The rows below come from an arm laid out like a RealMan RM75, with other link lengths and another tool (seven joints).
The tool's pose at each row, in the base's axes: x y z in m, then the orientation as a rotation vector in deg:
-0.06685 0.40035 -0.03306 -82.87 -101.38 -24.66
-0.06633 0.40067 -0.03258 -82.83 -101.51 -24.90
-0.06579 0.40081 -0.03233 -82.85 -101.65 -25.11
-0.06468 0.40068 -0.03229 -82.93 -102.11 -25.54
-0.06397 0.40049 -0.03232 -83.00 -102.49 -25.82
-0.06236 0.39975 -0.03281 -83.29 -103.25 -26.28
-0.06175 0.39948 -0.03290 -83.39 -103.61 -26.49
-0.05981 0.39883 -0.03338 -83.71 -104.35 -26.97
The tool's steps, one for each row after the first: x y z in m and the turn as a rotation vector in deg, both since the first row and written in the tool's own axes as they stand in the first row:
0.00055 0.00047 -0.00027 -0.15 0.01 -0.17
0.00082 0.00096 -0.00052 -0.32 -0.02 -0.31
0.00072 0.00195 -0.00104 -0.73 -0.24 -0.67
0.00055 0.00257 -0.00141 -1.02 -0.44 -0.93
-0.00036 0.00396 -0.00219 -1.62 -0.96 -1.36
-0.00063 0.00447 -0.00254 -1.88 -1.19 -1.58
-0.00148 0.00619 -0.00339 -2.51 -1.70 -1.99

